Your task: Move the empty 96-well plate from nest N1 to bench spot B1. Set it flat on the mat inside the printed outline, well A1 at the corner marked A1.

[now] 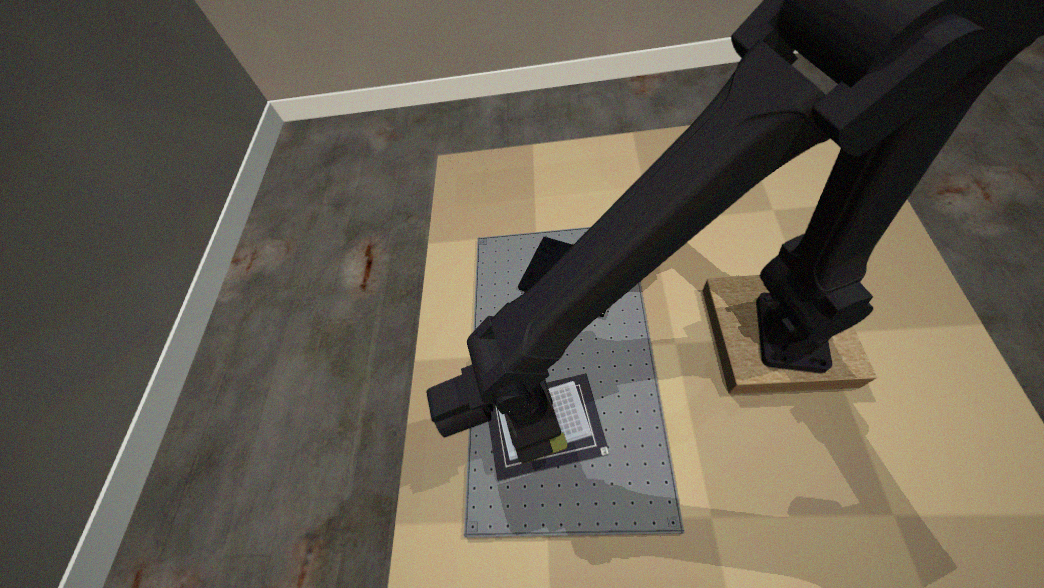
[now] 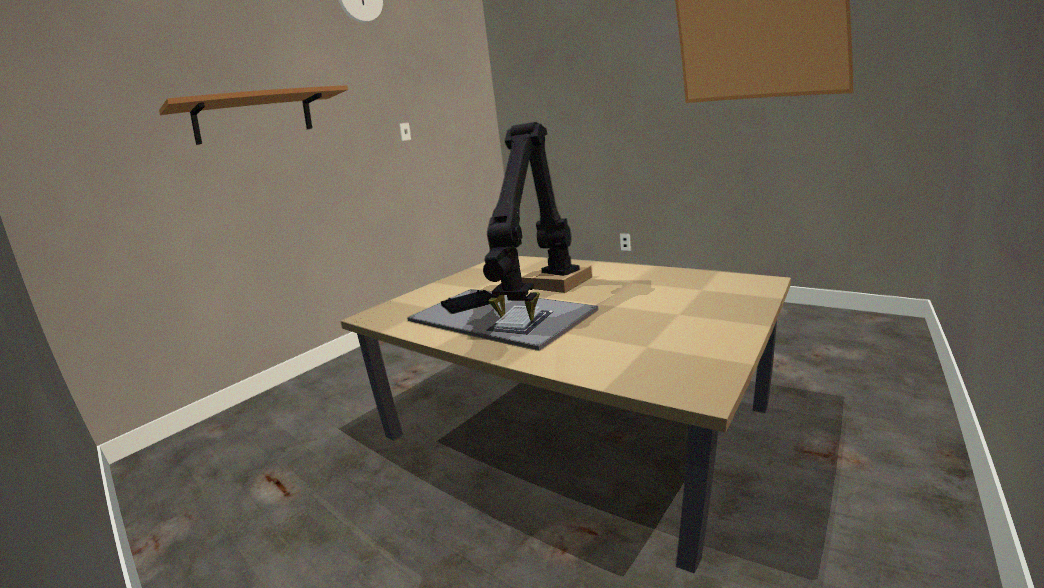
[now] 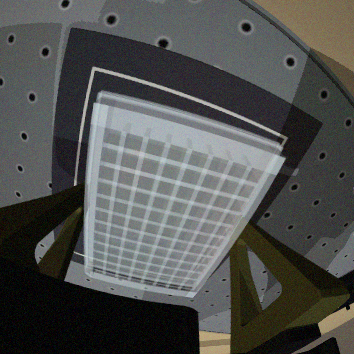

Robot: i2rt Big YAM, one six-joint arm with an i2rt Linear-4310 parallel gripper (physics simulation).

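Places are measured from the arm's base along level axes (x ahead, y left, z up), in centimetres.
Where they show: gripper, fingertip midpoint: (image 1: 538,421) (image 2: 517,320) (image 3: 163,207); arm's base, link origin: (image 1: 789,333) (image 2: 560,271).
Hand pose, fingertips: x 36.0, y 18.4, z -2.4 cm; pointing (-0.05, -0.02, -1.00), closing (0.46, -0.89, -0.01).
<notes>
Things, the pixels of their top centre, and the offset from my fingertips. "pt": a spot on its surface instead. Level surfaces: height alone.
- clear 96-well plate, top centre: (image 3: 157,239) (image 1: 542,417) (image 2: 518,313) dx -0.7, dy -0.3, dz +1.6 cm
- dark mat, surface height: dz -0.3 cm
- white printed outline, surface spot: (image 3: 93,70) pt dx +3.6, dy +7.1, dz -0.3 cm
- small pale mark, top centre: (image 1: 604,450) dx -10.4, dy +2.6, dz -0.3 cm
- dark nest, top centre: (image 1: 571,269) (image 2: 468,296) dx -1.7, dy -27.1, dz +1.7 cm
- tan checkered table, surface height: dz -1.8 cm
The clear 96-well plate (image 1: 571,415) (image 2: 515,315) (image 3: 168,197) sits between my olive fingers. My gripper (image 1: 536,431) (image 2: 514,301) (image 3: 163,207) is shut on its two long sides. The plate is over the dark mat (image 1: 594,431) (image 3: 140,60), within the white printed outline (image 3: 93,70). I cannot tell whether it rests on the mat or hangs just above it. A small pale mark (image 1: 604,450) shows at the mat's near right corner. The dark nest (image 1: 543,259) lies at the far end of the board, partly hidden by my arm.
The mat and nest lie on a grey perforated board (image 1: 584,504) (image 2: 437,317) (image 3: 211,21) on a tan checkered table (image 1: 876,453) (image 2: 656,350). The arm's base stands on a wooden block (image 1: 723,307) (image 2: 565,280) to the right of the board.
</notes>
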